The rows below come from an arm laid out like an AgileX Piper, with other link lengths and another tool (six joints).
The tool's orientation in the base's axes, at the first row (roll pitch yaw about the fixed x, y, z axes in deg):
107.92 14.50 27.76
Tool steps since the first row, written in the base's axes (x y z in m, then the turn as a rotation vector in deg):
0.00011 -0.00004 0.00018 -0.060 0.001 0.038
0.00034 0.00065 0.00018 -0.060 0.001 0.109
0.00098 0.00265 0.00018 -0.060 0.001 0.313
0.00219 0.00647 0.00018 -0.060 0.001 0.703
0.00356 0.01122 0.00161 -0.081 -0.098 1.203
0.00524 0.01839 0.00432 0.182 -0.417 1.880
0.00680 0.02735 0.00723 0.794 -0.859 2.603
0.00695 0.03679 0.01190 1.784 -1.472 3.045
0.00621 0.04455 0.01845 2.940 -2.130 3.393
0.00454 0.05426 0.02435 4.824 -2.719 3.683
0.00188 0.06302 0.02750 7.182 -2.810 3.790
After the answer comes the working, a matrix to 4 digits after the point.
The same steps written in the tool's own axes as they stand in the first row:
0.00003 0.00021 0.00002 -0.060 0.014 -0.035
0.00054 0.00018 -0.00050 -0.078 0.079 -0.056
0.00199 0.00009 -0.00201 -0.129 0.267 -0.117
0.00475 -0.00010 -0.00491 -0.227 0.626 -0.233
0.00771 0.00093 -0.00899 -0.415 1.095 -0.303
0.01170 0.00287 -0.01547 -0.503 1.864 -0.126
0.01635 0.00466 -0.02361 -0.359 2.818 0.276
0.01956 0.00749 -0.03324 0.102 3.674 1.054
0.02079 0.01201 -0.04228 0.709 4.510 1.962
0.02226 0.01529 -0.05318 1.985 5.540 3.099
0.02314 0.01583 -0.06281 3.937 6.488 4.031

The tool's axes in the first row as the columns of a matrix, in the base's axes (rounded; the answer above uses it unrounded):
0.8567 0.3541 0.3750
0.4509 -0.1613 -0.8779
-0.2504 0.9212 -0.2979

